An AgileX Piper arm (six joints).
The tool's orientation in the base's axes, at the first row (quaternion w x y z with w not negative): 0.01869, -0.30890, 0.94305, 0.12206
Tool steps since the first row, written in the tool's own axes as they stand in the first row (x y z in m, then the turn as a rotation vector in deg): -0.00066, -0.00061, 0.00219, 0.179, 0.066, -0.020; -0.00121, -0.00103, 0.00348, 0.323, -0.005, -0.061; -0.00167, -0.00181, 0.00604, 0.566, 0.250, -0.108; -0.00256, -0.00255, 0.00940, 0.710, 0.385, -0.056; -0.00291, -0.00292, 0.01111, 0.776, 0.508, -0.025; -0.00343, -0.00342, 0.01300, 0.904, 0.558, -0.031; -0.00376, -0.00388, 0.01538, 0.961, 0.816, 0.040; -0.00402, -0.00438, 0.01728, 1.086, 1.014, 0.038; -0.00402, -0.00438, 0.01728, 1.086, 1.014, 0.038; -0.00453, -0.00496, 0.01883, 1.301, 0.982, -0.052; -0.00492, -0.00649, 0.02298, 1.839, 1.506, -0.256
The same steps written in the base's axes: 0.00080, 0.00044, -0.00218, -0.183, -0.057, 0.014; 0.00144, 0.00074, -0.00347, -0.256, -0.205, 0.022; 0.00217, 0.00101, -0.00607, -0.600, -0.158, 0.097; 0.00319, 0.00176, -0.00939, -0.798, -0.124, 0.060; 0.00362, 0.00209, -0.01109, -0.925, -0.059, 0.049; 0.00426, 0.00246, -0.01297, -1.057, -0.095, 0.052; 0.00470, 0.00287, -0.01534, -1.258, 0.090, 0.033; 0.00513, 0.00309, -0.01727, -1.475, 0.172, 0.065; 0.00513, 0.00309, -0.01727, -1.475, 0.172, 0.065; 0.00582, 0.00331, -0.01884, -1.626, 0.001, 0.121; 0.00687, 0.00334, -0.02315, -2.361, 0.049, 0.374
